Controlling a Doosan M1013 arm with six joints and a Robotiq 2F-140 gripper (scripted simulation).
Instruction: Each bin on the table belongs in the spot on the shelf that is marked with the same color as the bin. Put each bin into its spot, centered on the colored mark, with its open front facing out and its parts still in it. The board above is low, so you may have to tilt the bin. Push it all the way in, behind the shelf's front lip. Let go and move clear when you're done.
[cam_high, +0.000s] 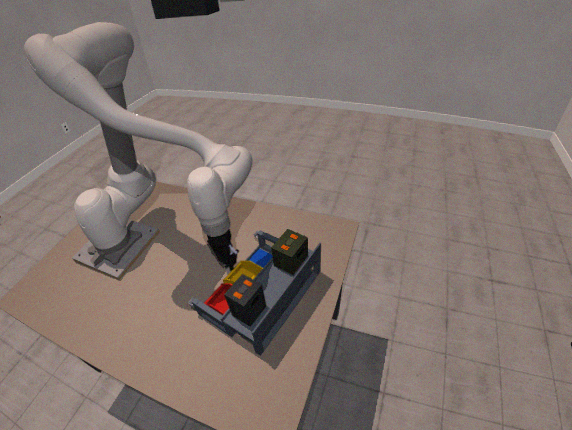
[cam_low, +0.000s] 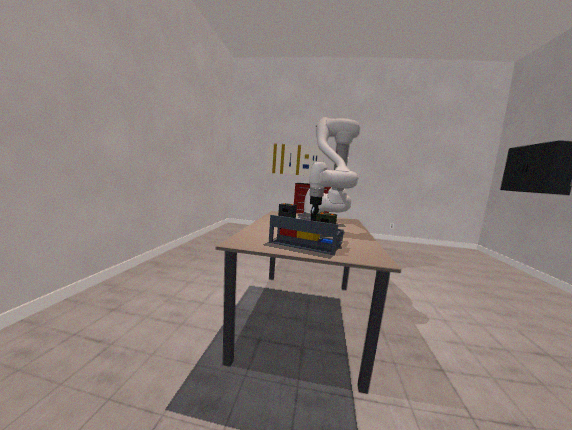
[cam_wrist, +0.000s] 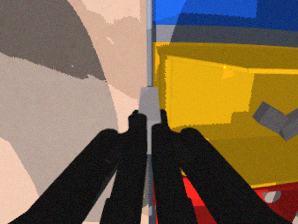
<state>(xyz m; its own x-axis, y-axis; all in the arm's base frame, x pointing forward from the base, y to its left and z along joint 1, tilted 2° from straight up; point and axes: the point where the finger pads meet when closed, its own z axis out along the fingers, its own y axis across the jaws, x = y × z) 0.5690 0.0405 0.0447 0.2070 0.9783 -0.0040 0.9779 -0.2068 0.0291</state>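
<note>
My gripper is now 90 mm short of the yellow bin, 20 mm to the left of it and 10 mm above it. Round my hand: red bin: 130 mm to the right, 70 mm ahead, 10 mm below; then grey shelf: 200 mm ahead, 50 mm above, 40 mm to the right.
</note>
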